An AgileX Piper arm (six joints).
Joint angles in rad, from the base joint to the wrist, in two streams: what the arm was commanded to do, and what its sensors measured. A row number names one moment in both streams.
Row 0, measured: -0.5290, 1.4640, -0.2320, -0.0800, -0.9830, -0.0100
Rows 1 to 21, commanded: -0.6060, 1.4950, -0.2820, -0.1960, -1.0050, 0.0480; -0.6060, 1.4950, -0.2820, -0.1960, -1.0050, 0.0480; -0.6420, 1.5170, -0.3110, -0.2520, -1.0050, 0.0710; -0.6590, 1.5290, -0.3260, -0.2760, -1.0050, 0.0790; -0.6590, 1.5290, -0.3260, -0.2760, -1.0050, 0.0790; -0.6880, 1.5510, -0.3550, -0.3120, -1.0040, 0.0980; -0.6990, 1.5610, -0.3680, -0.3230, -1.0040, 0.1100; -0.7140, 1.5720, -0.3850, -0.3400, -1.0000, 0.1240; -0.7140, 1.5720, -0.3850, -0.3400, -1.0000, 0.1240; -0.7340, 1.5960, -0.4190, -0.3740, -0.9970, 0.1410; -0.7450, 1.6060, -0.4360, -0.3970, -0.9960, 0.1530; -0.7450, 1.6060, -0.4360, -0.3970, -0.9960, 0.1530; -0.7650, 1.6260, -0.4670, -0.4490, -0.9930, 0.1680; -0.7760, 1.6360, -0.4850, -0.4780, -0.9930, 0.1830; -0.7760, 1.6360, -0.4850, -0.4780, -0.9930, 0.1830; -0.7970, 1.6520, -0.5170, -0.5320, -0.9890, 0.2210; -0.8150, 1.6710, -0.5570, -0.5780, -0.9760, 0.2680; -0.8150, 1.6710, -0.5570, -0.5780, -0.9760, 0.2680; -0.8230, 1.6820, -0.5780, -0.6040, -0.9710, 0.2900; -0.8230, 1.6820, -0.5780, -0.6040, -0.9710, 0.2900; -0.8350, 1.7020, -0.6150, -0.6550, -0.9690, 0.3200
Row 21, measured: -0.8150, 1.6800, -0.5630, -0.5740, -0.9760, 0.2700
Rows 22 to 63, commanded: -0.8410, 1.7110, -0.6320, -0.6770, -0.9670, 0.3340; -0.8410, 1.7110, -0.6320, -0.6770, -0.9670, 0.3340; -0.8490, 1.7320, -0.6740, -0.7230, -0.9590, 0.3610; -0.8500, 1.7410, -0.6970, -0.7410, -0.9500, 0.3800; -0.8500, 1.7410, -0.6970, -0.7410, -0.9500, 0.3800; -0.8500, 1.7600, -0.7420, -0.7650, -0.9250, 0.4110; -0.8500, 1.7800, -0.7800, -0.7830, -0.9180, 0.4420; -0.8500, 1.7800, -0.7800, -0.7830, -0.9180, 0.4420; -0.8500, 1.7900, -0.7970, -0.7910, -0.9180, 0.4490; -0.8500, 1.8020, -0.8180, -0.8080, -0.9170, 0.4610; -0.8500, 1.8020, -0.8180, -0.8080, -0.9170, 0.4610; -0.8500, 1.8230, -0.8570, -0.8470, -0.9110, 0.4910; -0.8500, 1.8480, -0.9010, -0.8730, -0.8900, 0.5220; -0.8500, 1.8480, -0.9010, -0.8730, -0.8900, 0.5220; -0.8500, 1.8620, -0.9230, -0.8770, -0.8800, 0.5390; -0.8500, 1.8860, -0.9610, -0.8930, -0.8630, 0.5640; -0.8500, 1.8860, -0.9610, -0.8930, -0.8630, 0.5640; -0.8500, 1.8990, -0.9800, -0.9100, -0.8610, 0.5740; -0.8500, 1.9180, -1.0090, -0.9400, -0.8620, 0.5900; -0.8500, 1.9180, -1.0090, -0.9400, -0.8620, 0.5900; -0.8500, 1.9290, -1.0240, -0.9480, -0.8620, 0.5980; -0.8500, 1.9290, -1.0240, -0.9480, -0.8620, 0.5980; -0.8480, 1.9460, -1.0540, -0.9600, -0.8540, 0.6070; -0.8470, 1.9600, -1.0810, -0.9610, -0.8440, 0.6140; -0.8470, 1.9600, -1.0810, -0.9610, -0.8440, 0.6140; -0.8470, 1.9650, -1.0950, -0.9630, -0.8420, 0.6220; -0.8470, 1.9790, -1.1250, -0.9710, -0.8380, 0.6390; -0.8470, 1.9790, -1.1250, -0.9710, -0.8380, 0.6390; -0.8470, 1.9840, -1.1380, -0.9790, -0.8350, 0.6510; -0.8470, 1.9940, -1.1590, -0.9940, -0.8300, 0.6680; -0.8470, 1.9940, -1.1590, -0.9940, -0.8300, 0.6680; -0.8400, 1.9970, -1.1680, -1.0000, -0.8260, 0.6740; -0.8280, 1.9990, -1.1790, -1.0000, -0.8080, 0.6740; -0.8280, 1.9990, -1.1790, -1.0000, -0.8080, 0.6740; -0.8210, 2.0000, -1.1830, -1.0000, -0.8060, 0.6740; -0.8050, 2.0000, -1.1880, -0.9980, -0.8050, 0.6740; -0.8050, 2.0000, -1.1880, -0.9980, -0.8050, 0.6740; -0.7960, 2.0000, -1.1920, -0.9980, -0.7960, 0.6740; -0.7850, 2.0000, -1.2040, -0.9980, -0.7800, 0.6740; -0.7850, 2.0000, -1.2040, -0.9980, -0.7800, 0.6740; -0.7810, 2.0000, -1.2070, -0.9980, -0.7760, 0.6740; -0.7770, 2.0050, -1.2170, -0.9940, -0.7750, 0.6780
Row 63, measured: -0.8180, 1.9990, -1.1840, -0.9870, -0.7050, 0.6750
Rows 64 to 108, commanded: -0.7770, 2.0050, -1.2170, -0.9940, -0.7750, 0.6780; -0.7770, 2.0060, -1.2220, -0.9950, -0.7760, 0.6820; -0.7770, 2.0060, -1.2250, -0.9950, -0.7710, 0.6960; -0.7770, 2.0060, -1.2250, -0.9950, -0.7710, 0.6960; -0.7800, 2.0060, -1.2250, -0.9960, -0.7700, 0.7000; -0.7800, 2.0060, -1.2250, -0.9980, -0.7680, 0.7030; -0.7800, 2.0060, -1.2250, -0.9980, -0.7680, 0.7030; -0.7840, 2.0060, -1.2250, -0.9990, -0.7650, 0.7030; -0.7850, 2.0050, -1.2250, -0.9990, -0.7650, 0.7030; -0.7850, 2.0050, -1.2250, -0.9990, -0.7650, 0.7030; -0.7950, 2.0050, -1.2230, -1.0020, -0.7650, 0.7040; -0.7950, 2.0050, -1.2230, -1.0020, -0.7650, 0.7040; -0.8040, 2.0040, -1.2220, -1.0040, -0.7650, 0.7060; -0.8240, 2.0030, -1.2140, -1.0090, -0.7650, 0.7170; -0.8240, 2.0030, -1.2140, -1.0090, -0.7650, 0.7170; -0.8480, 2.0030, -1.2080, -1.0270, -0.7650, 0.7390; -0.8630, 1.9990, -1.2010, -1.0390, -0.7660, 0.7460; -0.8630, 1.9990, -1.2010, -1.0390, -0.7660, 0.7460; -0.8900, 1.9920, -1.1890, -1.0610, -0.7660, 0.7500; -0.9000, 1.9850, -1.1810, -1.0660, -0.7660, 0.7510; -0.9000, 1.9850, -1.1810, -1.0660, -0.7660, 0.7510; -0.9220, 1.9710, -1.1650, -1.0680, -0.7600, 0.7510; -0.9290, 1.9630, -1.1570, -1.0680, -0.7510, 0.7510; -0.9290, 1.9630, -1.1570, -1.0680, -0.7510, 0.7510; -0.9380, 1.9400, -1.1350, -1.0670, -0.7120, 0.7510; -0.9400, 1.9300, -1.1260, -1.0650, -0.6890, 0.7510; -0.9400, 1.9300, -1.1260, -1.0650, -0.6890, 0.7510; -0.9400, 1.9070, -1.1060, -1.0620, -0.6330, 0.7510; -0.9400, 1.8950, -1.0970, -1.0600, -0.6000, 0.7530; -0.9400, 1.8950, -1.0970, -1.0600, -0.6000, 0.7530; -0.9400, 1.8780, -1.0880, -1.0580, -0.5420, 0.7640; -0.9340, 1.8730, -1.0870, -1.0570, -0.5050, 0.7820; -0.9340, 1.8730, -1.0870, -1.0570, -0.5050, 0.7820; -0.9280, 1.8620, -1.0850, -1.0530, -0.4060, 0.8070; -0.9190, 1.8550, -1.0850, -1.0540, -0.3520, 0.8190; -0.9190, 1.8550, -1.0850, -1.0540, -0.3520, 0.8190; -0.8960, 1.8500, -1.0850, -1.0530, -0.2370, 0.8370; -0.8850, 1.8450, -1.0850, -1.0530, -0.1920, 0.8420; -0.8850, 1.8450, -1.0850, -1.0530, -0.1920, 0.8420; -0.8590, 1.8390, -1.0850, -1.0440, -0.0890, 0.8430; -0.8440, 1.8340, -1.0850, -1.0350, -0.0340, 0.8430; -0.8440, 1.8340, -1.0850, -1.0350, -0.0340, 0.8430; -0.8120, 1.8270, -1.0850, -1.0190, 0.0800, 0.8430; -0.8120, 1.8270, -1.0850, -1.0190, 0.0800, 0.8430; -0.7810, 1.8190, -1.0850, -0.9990, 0.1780, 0.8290
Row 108, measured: -0.8150, 1.8400, -1.0870, -1.0300, 0.0340, 0.8370
